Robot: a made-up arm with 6 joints. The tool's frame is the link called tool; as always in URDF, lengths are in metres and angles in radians. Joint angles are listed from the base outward. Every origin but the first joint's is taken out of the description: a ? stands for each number. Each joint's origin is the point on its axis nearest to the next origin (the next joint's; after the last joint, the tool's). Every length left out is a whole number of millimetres.
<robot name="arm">
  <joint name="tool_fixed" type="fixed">
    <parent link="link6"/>
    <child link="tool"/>
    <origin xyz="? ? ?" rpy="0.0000 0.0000 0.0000"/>
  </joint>
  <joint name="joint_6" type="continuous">
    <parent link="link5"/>
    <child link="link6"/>
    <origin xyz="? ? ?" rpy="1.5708 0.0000 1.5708"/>
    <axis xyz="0 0 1"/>
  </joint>
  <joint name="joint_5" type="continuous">
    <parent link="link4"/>
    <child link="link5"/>
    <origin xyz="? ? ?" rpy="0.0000 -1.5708 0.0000"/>
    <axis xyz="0 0 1"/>
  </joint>
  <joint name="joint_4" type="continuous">
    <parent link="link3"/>
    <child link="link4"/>
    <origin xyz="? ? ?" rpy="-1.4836 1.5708 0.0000"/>
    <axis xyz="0 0 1"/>
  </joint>
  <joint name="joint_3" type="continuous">
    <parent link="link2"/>
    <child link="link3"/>
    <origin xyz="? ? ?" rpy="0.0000 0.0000 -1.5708"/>
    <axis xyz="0 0 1"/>
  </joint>
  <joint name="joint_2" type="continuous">
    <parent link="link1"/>
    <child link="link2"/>
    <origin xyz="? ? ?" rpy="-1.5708 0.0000 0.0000"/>
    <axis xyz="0 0 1"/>
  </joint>
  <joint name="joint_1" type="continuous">
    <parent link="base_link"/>
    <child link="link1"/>
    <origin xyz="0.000 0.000 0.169" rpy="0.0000 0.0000 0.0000"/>
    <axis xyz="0 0 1"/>
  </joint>
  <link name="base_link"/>
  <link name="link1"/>
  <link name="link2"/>
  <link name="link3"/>
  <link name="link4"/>
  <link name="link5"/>
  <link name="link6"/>
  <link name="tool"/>
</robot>
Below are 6 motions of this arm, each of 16 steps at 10 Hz.
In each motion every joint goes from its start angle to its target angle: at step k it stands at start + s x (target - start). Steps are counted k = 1, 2, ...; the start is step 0. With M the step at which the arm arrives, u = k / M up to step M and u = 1 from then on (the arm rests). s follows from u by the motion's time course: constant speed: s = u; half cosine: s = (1 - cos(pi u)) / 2; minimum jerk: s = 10 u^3 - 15 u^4 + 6 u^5.
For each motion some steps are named. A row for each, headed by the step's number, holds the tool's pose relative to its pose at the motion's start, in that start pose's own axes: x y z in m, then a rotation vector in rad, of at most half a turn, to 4 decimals.
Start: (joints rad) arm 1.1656 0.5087 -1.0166 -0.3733 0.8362 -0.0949
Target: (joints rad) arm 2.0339 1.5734 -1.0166 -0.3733 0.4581 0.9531
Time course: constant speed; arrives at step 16
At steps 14, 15, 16:
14: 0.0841 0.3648 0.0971 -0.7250 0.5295 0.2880
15: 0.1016 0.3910 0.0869 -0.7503 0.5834 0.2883
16: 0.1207 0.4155 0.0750 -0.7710 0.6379 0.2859

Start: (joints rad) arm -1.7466 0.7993 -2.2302 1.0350 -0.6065 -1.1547
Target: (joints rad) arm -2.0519 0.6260 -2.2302 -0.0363 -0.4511 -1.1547
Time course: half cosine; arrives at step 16
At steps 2, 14, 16:
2: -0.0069 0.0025 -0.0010 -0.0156 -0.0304 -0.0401
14: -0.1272 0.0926 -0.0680 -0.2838 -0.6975 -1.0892
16: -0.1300 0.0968 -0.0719 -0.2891 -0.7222 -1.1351

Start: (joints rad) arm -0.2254 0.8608 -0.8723 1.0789 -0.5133 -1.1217
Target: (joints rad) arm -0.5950 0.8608 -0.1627 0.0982 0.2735 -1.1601
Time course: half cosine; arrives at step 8
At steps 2, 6, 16:
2: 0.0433 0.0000 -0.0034 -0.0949 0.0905 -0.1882
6: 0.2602 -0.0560 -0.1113 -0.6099 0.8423 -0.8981
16: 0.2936 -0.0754 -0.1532 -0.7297 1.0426 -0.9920

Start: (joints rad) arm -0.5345 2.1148 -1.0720 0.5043 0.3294 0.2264
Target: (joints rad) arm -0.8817 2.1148 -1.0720 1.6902 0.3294 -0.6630
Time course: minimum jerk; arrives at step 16
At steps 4, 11, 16:
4: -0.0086 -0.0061 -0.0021 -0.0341 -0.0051 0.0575
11: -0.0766 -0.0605 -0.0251 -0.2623 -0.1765 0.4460
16: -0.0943 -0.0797 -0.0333 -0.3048 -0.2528 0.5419

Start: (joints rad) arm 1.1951 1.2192 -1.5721 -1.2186 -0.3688 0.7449
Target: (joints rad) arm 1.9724 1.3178 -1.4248 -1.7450 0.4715 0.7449
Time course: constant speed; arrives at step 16
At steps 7, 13, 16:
7: 0.0126 0.0927 0.0202 -0.0837 0.1929 -0.0654
13: -0.0031 0.1725 0.0159 -0.1262 0.2692 -0.1925
16: -0.0197 0.2093 0.0062 -0.1284 0.2719 -0.2660

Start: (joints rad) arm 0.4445 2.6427 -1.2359 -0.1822 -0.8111 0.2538
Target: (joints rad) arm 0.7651 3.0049 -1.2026 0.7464 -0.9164 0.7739
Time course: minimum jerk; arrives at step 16
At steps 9, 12, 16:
9: 0.1129 0.0119 -0.0234 0.3310 0.0545 0.5652
12: 0.1617 0.0068 -0.0490 0.5245 0.0208 0.7587
16: 0.1784 0.0033 -0.0606 0.5992 -0.0046 0.8189

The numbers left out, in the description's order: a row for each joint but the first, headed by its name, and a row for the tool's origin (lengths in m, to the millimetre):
tool: 0.000 0.000 0.000
joint_6: 0.105 0.000 0.000
joint_5: 0.000 0.000 0.000
joint_4: 0.055 0.311 0.000
joint_3: -0.235 -0.032 0.000
joint_2: 0.000 0.000 0.000

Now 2 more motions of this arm.
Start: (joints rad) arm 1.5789 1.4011 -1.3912 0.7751 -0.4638 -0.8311
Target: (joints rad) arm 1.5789 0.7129 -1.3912 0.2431 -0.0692 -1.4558
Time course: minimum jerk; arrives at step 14
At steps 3, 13, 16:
3: -0.0224 -0.0016 -0.0069 -0.0245 -0.0392 -0.0624
13: -0.2558 -0.0561 -0.1821 0.0158 -0.5259 -1.0049
16: -0.2563 -0.0564 -0.1829 0.0171 -0.5272 -1.0084

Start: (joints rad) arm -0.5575 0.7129 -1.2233 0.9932 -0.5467 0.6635
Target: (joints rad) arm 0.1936 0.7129 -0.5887 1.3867 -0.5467 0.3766
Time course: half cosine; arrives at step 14
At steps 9, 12, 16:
9: 0.0705 -0.1745 -0.1315 0.6872 0.3352 0.1054
12: 0.0862 -0.2072 -0.2014 0.8867 0.4868 0.0869
16: 0.0881 -0.2125 -0.2171 0.9266 0.5213 0.0795

